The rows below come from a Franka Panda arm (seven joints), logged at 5 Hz.
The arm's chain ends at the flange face. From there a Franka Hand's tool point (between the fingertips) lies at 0.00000 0.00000 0.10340 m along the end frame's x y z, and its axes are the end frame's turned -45 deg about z.
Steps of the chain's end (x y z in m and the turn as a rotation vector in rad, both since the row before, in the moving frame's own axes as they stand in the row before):
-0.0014 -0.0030 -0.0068 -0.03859 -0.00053 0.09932
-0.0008 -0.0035 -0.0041 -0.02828 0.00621 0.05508
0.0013 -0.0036 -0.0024 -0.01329 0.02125 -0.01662
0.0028 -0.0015 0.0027 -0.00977 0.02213 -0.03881
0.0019 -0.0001 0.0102 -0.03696 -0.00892 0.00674
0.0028 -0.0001 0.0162 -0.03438 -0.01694 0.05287
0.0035 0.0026 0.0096 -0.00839 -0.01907 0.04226
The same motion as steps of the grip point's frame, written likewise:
-0.0019 -0.0005 -0.0069 -0.02691 -0.02766 0.09932
0.0002 -0.0006 -0.0041 -0.02439 -0.01561 0.05508
0.0041 0.0009 -0.0024 -0.02442 0.00563 -0.01662
0.0040 0.0032 0.0027 -0.02256 0.00874 -0.03881
-0.0019 0.0033 0.0101 -0.01983 -0.03244 0.00674
-0.0017 0.0031 0.0161 -0.01233 -0.03629 0.05287
-0.0014 0.0035 0.0096 0.00755 -0.01942 0.04226

